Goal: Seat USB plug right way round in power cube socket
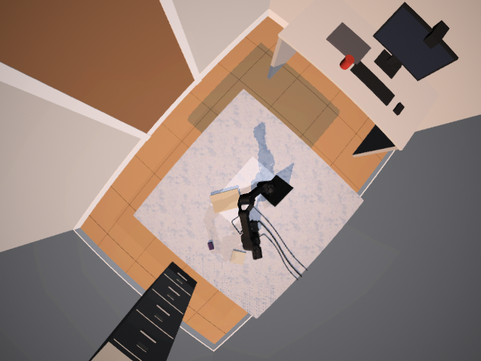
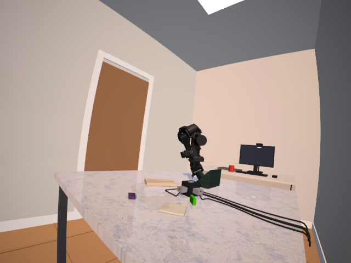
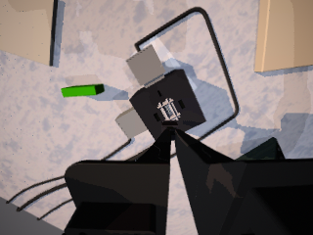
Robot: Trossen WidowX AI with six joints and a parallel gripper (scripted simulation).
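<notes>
Right now the dark USB plug is 2 cm below my gripper tip. The rest, counted from my gripper tip: metal-rimmed socket: 7 cm below; purple block: 31 cm ahead, 14 cm to the right, 13 cm below; green block: 12 cm below, 11 cm ahead, 9 cm to the left.
</notes>
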